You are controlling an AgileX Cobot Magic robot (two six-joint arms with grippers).
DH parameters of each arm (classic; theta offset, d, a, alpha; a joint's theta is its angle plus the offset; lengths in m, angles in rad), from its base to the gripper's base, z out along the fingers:
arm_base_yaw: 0 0.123 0 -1.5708
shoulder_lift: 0.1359 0 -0.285 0
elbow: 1.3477 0 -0.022 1.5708
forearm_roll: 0 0.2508 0 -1.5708
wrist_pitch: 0 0 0.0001 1.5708
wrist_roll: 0 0.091 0 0
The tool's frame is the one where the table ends.
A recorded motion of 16 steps. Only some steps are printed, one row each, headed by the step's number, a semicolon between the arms.
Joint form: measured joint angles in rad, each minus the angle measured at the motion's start. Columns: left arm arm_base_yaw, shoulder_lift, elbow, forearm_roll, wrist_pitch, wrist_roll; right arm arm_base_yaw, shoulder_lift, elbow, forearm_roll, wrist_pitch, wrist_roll.
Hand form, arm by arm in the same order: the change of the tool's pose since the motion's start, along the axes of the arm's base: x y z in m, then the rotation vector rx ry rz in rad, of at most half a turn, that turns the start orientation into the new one. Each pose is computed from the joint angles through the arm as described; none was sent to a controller.
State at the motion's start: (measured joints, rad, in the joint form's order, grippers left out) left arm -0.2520 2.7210 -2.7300 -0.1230 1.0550 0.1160; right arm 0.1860 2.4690 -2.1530 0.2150 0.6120 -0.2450
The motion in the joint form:
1: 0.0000 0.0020 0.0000 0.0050 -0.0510 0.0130; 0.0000 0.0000 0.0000 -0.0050 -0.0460 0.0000
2: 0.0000 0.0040 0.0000 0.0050 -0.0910 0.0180; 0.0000 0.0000 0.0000 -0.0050 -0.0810 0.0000
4: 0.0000 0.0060 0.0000 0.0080 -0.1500 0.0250; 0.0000 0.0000 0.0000 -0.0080 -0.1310 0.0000
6: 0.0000 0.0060 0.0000 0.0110 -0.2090 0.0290; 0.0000 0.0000 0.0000 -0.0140 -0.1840 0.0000
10: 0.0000 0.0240 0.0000 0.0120 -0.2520 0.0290; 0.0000 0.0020 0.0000 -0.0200 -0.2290 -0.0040
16: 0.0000 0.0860 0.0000 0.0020 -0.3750 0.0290; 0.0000 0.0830 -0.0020 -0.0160 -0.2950 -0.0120
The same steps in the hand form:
1: 0.0039 -0.0003 0.0015 -0.0007 -0.0514 -0.0038; 0.0032 -0.0004 0.0027 0.0014 -0.0455 -0.0083
2: 0.0068 -0.0008 0.0027 -0.0075 -0.0891 -0.0028; 0.0054 -0.0005 0.0049 0.0061 -0.0794 -0.0155
4: 0.0109 -0.0013 0.0050 -0.0149 -0.1463 -0.0008; 0.0086 -0.0009 0.0082 0.0099 -0.1285 -0.0249
6: 0.0148 -0.0016 0.0088 -0.0242 -0.2048 0.0036; 0.0118 -0.0015 0.0118 0.0115 -0.1810 -0.0338
10: 0.0184 -0.0022 0.0010 -0.0293 -0.2289 0.0087; 0.0144 -0.0019 0.0138 0.0087 -0.2249 -0.0382
16: 0.0278 -0.0043 -0.0274 -0.0531 -0.2846 0.0246; 0.0212 -0.0017 -0.0271 -0.0010 -0.2127 -0.0462

